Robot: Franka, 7 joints.
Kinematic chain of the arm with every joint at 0, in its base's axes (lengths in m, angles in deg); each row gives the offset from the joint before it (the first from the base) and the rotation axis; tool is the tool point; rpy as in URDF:
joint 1: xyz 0 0 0.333 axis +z
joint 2: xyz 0 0 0 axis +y
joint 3: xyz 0 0 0.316 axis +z
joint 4: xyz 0.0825 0 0 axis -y
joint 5: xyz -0.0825 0 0.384 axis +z
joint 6: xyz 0 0 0 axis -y
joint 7: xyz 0.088 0 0 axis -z
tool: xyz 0 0 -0.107 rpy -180 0 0
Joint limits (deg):
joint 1: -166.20..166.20
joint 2: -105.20..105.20
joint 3: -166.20..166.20
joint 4: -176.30..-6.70
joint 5: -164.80..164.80
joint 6: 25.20..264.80
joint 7: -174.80..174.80
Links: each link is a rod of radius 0.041 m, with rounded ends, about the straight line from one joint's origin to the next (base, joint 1, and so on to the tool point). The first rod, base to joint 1, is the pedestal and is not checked.
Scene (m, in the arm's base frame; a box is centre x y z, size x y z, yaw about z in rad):
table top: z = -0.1
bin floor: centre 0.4 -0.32 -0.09 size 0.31 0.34 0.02 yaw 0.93
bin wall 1: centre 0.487 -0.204 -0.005 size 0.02 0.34 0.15 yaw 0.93
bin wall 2: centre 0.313 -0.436 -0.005 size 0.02 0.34 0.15 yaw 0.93
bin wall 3: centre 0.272 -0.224 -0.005 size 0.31 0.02 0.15 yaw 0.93
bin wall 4: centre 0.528 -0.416 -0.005 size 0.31 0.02 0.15 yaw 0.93
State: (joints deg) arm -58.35 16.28 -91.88 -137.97 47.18 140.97 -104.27
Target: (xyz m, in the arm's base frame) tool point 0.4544 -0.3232 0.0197
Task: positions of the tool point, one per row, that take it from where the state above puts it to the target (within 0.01 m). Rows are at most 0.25 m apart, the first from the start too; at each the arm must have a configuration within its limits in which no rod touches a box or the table.
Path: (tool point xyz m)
1: -0.3108 -0.4029 0.3077
2: -0.1315 -0.5056 0.2888
3: 0.0786 -0.5291 0.2676
4: 0.2855 -0.4659 0.2467
5: 0.4544 -0.3232 0.2295
6: 0.4641 -0.3270 0.1645
7: 0.4645 -0.3271 0.0940
8: 0.4544 -0.3232 0.0197

